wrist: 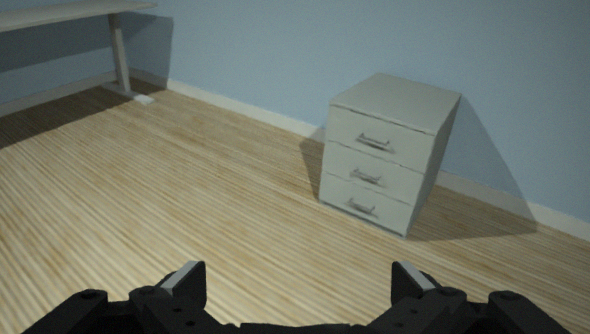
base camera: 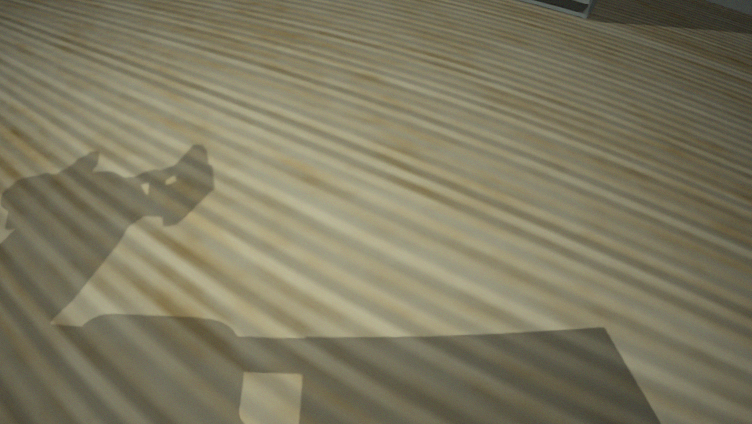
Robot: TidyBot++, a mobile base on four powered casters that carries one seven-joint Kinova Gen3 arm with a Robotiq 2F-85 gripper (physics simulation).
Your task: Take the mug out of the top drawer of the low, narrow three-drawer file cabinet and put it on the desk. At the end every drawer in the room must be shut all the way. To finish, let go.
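Note:
The low, narrow three-drawer file cabinet stands against the wall, right of centre in the wrist view. Its three drawers look shut; the top drawer has a metal handle, like the two below. The cabinet's bottom corner shows at the top edge of the base camera view. The desk shows in part at the upper left of the wrist view. The mug does not show in either view. My gripper is open and empty, some way from the cabinet and well apart from it.
A desk leg stands on a foot near the room's corner. A blue wall with a pale baseboard runs behind the cabinet. Shadows of the robot fall on the striped wood floor in the base camera view.

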